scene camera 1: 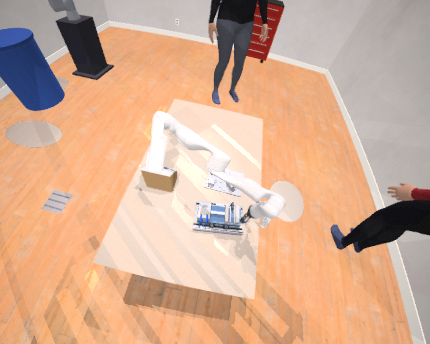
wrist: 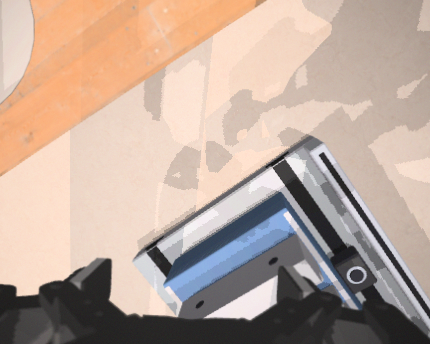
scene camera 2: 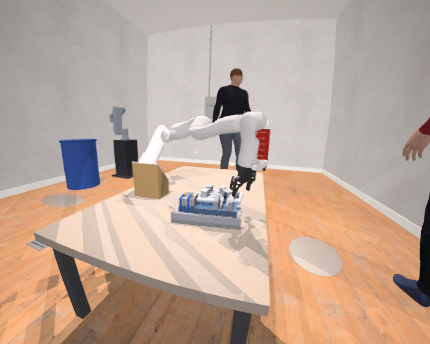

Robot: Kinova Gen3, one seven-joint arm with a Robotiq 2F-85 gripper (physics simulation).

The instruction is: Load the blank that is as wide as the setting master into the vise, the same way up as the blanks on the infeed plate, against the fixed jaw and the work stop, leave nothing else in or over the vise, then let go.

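Seen in the pictures: gripper, fingertip midpoint: [scene camera 1: 246,213] [wrist: 194,280] [scene camera 2: 241,193]; arm's base, link origin: [scene camera 1: 154,169] [scene camera 2: 146,168].
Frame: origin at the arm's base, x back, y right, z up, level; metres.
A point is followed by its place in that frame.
The vise [scene camera 1: 218,218] @(z -0.107, x -0.442, y 0.140 m) [scene camera 2: 212,208] @(z -0.107, x -0.475, y 0.152 m) [wrist: 235,252] @(z -0.107, x -0.565, y 0.097 m) is a blue body on a grey base. In the wrist view its end shows with a grey jaw [wrist: 237,276] that has two dark holes and a pale top. My gripper [scene camera 1: 245,218] @(z -0.045, x -0.587, y 0.088 m) [scene camera 2: 234,192] @(z -0.045, x -0.587, y 0.088 m) [wrist: 194,280] @(z -0.045, x -0.587, y 0.088 m) is open and empty, above the vise's right end in the scene views. The infeed plate [scene camera 1: 231,192] @(z -0.159, x -0.490, y -0.081 m) is a pale plate behind the vise, partly under the arm, with small pale parts on it. Which part is the matching blank or the setting master is too small to tell. The work stop cannot be made out; my fingers hide part of the vise.
A dark clamp block with a ring [wrist: 356,275] @(z -0.130, x -0.501, y 0.168 m) sits on the base beside the blue body. Blue upright parts [scene camera 1: 201,218] @(z -0.089, x -0.346, y 0.175 m) [scene camera 2: 187,202] @(z -0.090, x -0.363, y 0.170 m) stand at the vise's left end. A brown block [scene camera 1: 159,180] @(z -0.037, x -0.043, y 0.044 m) [scene camera 2: 146,181] @(z -0.067, x -0.034, y 0.044 m) stands at the arm's foot. The table's edge runs near the vise's right end.
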